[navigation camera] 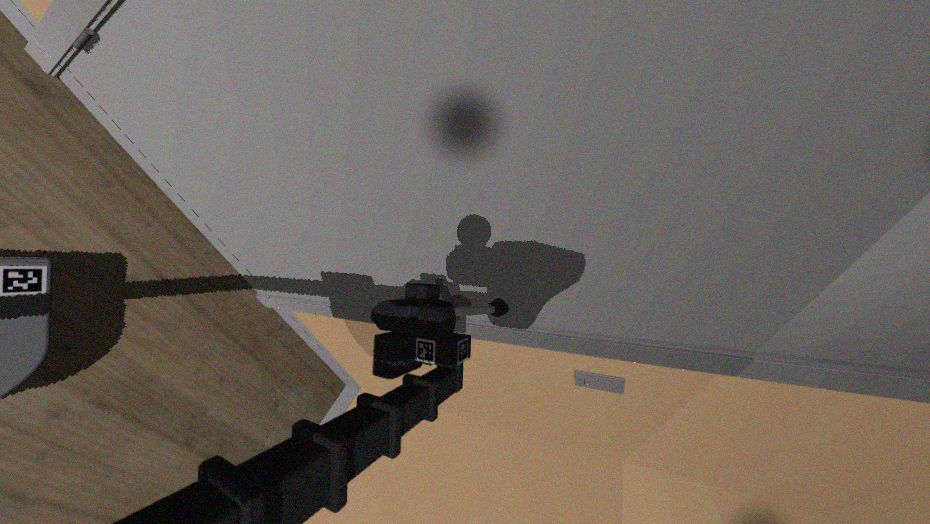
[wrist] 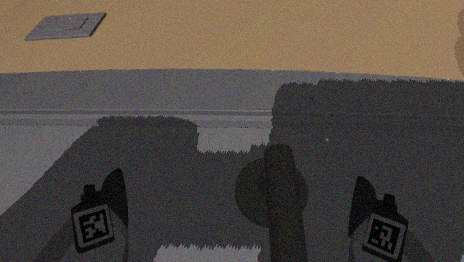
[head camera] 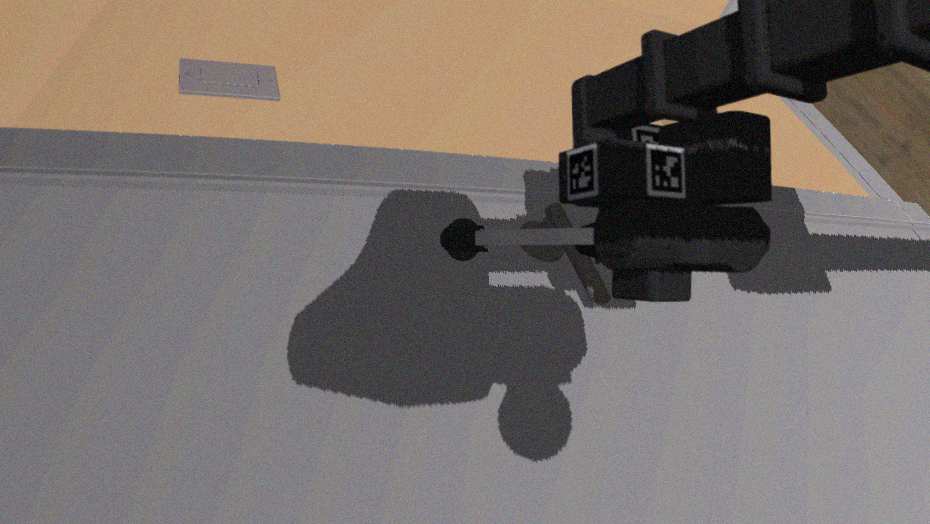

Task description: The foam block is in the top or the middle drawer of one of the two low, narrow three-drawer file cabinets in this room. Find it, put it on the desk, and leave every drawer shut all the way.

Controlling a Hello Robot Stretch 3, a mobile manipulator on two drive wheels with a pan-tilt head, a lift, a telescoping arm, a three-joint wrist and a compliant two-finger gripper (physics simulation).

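Frame: origin at the robot's base, x back, y right, z up, level; millimetres.
Where they show: gripper, fingertip midpoint: (navigation camera: pixel 469 303).
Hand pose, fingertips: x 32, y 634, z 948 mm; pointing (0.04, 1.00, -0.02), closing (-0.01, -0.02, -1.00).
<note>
After its pixels a point has its place.
My gripper (head camera: pixel 525 239) @(x 32, y 634, z 948 mm) (navigation camera: pixel 473 309) @(x 32, y 634, z 948 mm) (wrist: pixel 238 195) @(x 32, y 634, z 948 mm) is open and empty, its fingers wide apart in the wrist view. It is over a large grey panel that bears a dark lever handle (head camera: pixel 594 279) @(x -6, y 545, z 928 mm) (wrist: pixel 286 205). In the wrist view the handle's bar and round base show between the two fingers, nearer the right finger. In the head view the wrist covers part of the handle. I cannot tell whether the gripper touches it. The foam block, the file cabinets and the desk do not show in these views.
The grey panel (head camera: pixel 195 455) @(x -121, y 509, z 1276 mm) (navigation camera: pixel 650 130) @(x -222, y 422, z 1282 mm) (wrist: pixel 20 165) carries shadows of me and meets an orange wall (head camera: pixel 390 65) @(x 285, y 887, z 1002 mm) (navigation camera: pixel 520 442) @(x 618, y 1132, z 944 mm) (wrist: pixel 250 35) along grey trim. A grey switch plate (head camera: pixel 227 79) @(x 226, y 827, z 1223 mm) (navigation camera: pixel 599 381) @(x 224, y 826, z 1222 mm) (wrist: pixel 67 26) is on the wall. Wooden floor (head camera: pixel 872 123) @(x 307, y 804, z 1 mm) (navigation camera: pixel 162 364) @(x 281, y 407, z 0 mm) lies beyond pale edging.
</note>
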